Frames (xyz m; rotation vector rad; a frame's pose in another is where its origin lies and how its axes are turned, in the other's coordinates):
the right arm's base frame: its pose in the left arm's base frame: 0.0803 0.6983 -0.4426 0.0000 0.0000 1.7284
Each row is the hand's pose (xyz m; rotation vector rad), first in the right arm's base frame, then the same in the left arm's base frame.
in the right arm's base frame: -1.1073 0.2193 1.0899 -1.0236 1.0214 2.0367
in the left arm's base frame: 0.0375 -0.4297 0.6473 1.3960 0.1117 -1.8942
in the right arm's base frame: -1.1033 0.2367 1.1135 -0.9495 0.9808 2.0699
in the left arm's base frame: 0.0197 -0.4285 0.6709 1.3211 0.0828 -1.9315
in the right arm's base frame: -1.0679 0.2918 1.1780 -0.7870 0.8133 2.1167
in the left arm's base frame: -0.0403 -0.4022 0.7354 1.1148 0.0696 -2.0566
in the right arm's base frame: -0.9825 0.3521 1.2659 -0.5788 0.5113 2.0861
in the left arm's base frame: -0.1132 -0.3273 0.8233 0.7976 0.1129 -2.2839
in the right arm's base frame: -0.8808 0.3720 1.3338 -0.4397 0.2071 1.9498
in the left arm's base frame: -0.1488 -0.2300 0.8912 0.5002 0.2258 -2.5261
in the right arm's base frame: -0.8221 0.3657 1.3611 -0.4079 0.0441 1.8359
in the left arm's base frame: -0.1518 -0.1710 0.9185 0.3549 0.3350 -2.6595
